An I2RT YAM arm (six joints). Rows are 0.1 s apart.
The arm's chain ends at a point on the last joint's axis. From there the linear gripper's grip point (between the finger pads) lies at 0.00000 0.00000 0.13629 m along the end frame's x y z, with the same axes.
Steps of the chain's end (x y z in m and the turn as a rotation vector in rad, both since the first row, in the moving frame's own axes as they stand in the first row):
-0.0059 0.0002 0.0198 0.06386 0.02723 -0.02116
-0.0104 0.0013 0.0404 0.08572 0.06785 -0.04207
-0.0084 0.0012 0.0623 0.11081 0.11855 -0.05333
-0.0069 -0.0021 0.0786 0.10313 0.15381 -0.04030
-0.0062 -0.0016 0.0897 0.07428 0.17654 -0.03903
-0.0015 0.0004 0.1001 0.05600 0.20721 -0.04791
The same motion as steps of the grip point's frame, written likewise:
-0.0023 -0.0085 0.0195 0.06386 0.02723 -0.02116
-0.0014 -0.0106 0.0396 0.08572 0.06785 -0.04207
0.0073 -0.0143 0.0605 0.11081 0.11855 -0.05333
0.0137 -0.0165 0.0763 0.10313 0.15381 -0.04030
0.0175 -0.0121 0.0872 0.07428 0.17654 -0.03903
0.0263 -0.0078 0.0970 0.05600 0.20721 -0.04791

